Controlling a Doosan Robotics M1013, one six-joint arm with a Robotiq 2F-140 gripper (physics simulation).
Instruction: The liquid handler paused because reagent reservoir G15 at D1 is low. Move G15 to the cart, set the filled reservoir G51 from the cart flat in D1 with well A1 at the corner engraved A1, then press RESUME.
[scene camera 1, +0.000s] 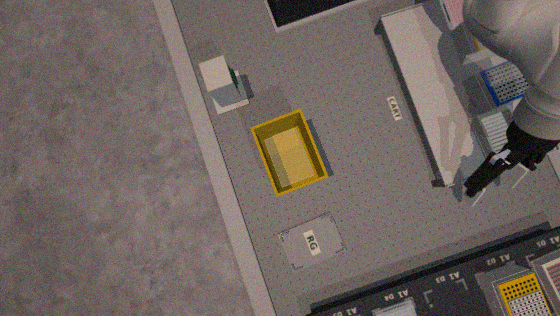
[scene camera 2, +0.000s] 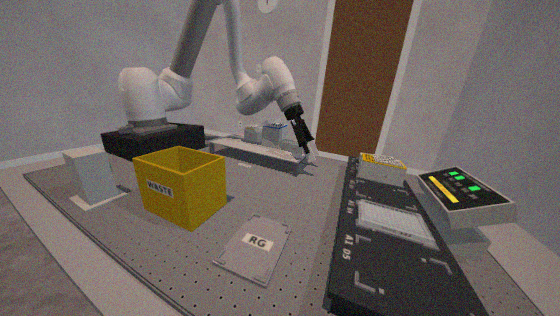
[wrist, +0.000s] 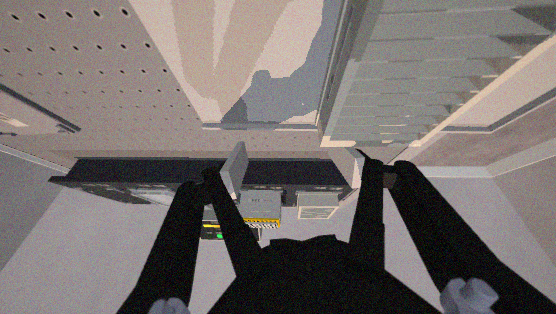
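Where they show: gripper, fingertip midpoint: (scene camera 1: 487, 192) (scene camera 2: 314, 158) (wrist: 287, 147); arm's base at its link origin: (scene camera 2: 150, 129).
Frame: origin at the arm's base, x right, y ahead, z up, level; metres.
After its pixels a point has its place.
Note:
My gripper (scene camera 1: 500, 187) (scene camera 2: 311, 151) {z -0.034, x -0.209, y 0.756 m} (wrist: 287, 147) {z -0.034, x -0.209, y 0.756 m} is open and empty, tilted, beyond the near end of the cart (scene camera 1: 415, 65) {z -0.034, x -0.156, y 0.414 m} (scene camera 2: 260, 149) {z -0.034, x -0.168, y 0.523 m} (wrist: 285, 45) {z -0.034, x -0.202, y 0.641 m}. A pale reservoir (scene camera 1: 494, 131) {z -0.026, x -0.273, y 0.626 m} (wrist: 425, 75) {z -0.004, x -0.274, y 0.641 m} with empty-looking troughs sits on the cart, close to the gripper. A reservoir with pink-red troughs (scene camera 1: 553, 276) {z -0.007, x -0.262, y 0.963 m} (wrist: 317, 206) {z -0.003, x -0.281, y 0.928 m} stands in D1 on the dark deck (scene camera 1: 447, 300) {z -0.034, x -0.036, y 0.957 m} (scene camera 2: 345, 280) {z -0.034, x 0.257, y 0.920 m} (wrist: 300, 172) {z -0.065, x -0.245, y 0.897 m}, cut off by the frame edge in scene camera 1. No G15 or G51 label is readable. The control panel (scene camera 2: 462, 192) {z 0.034, x -0.005, y 1.132 m} (wrist: 212, 232) {z 0.037, x 0.006, y 1.136 m} shows green lights and a yellow bar; RESUME is unreadable.
A blue rack (scene camera 1: 505, 84) {z 0.064, x -0.262, y 0.538 m} (scene camera 2: 275, 129) {z 0.052, x -0.230, y 0.559 m} stands on the cart beside the pale reservoir, under the arm. A yellow tip box (scene camera 1: 522, 295) {z 0.027, x -0.161, y 0.960 m} (scene camera 2: 382, 162) {z 0.029, x -0.128, y 0.983 m} is in D2, a clear plate (scene camera 2: 395, 222) {z -0.020, x 0.103, y 0.998 m} in D4. The yellow WASTE bin (scene camera 2: 205, 197) {z -0.034, x 0.216, y 0.617 m} and RG nest (scene camera 2: 255, 260) {z -0.086, x 0.255, y 0.777 m} stand left of the deck.

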